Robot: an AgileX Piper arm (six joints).
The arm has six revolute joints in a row. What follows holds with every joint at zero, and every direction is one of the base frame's.
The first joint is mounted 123 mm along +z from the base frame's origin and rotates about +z.
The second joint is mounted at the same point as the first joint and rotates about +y.
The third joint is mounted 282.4 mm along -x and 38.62 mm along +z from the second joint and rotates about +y.
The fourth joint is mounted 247.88 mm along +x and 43.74 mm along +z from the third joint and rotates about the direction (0.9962, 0, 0.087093).
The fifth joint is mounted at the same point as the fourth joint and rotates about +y.
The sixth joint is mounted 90.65 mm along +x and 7.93 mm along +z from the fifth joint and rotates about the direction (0.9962, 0, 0.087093).
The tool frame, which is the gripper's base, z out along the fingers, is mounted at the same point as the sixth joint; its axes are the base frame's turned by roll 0, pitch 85.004 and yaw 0 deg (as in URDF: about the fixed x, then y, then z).
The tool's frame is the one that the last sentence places.
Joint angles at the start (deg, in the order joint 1, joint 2, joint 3, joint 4, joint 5, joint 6):
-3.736, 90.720, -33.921, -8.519, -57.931, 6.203
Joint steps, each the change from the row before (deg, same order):
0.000, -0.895, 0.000, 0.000, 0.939, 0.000
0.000, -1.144, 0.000, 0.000, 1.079, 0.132
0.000, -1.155, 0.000, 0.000, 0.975, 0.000
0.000, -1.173, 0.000, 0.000, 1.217, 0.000
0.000, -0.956, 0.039, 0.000, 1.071, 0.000
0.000, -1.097, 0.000, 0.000, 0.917, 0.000
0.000, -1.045, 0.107, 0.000, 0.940, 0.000
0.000, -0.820, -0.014, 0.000, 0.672, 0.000
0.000, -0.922, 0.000, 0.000, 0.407, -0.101
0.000, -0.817, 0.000, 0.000, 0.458, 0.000
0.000, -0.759, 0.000, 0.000, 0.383, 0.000
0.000, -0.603, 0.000, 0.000, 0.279, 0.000
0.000, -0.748, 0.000, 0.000, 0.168, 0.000
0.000, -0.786, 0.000, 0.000, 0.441, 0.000
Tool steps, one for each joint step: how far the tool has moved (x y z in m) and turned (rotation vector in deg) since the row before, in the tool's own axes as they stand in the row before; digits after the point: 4 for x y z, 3 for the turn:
-0.0034, 0.0001, -0.0012, 0.077, 0.046, -0.112
-0.0045, 0.0002, -0.0016, 0.087, -0.062, -0.009
-0.0047, 0.0002, -0.0017, 0.078, -0.177, -0.141
-0.0044, 0.0002, -0.0018, 0.107, 0.045, -0.141
-0.0032, 0.0001, -0.0017, 0.099, 0.154, -0.109
-0.0044, 0.0002, -0.0019, 0.080, -0.178, -0.128
-0.0035, 0.0002, -0.0022, 0.088, 0.003, -0.108
-0.0033, 0.0001, -0.0014, 0.061, -0.161, -0.095
-0.0042, 0.0002, -0.0017, 0.032, -0.511, -0.206
-0.0035, 0.0001, -0.0015, 0.040, -0.356, -0.092
-0.0033, 0.0001, -0.0015, 0.033, -0.373, -0.085
-0.0027, 0.0001, -0.0012, 0.024, -0.322, -0.067
-0.0036, 0.0002, -0.0015, 0.011, -0.576, -0.083
-0.0034, 0.0001, -0.0015, 0.041, -0.343, -0.087

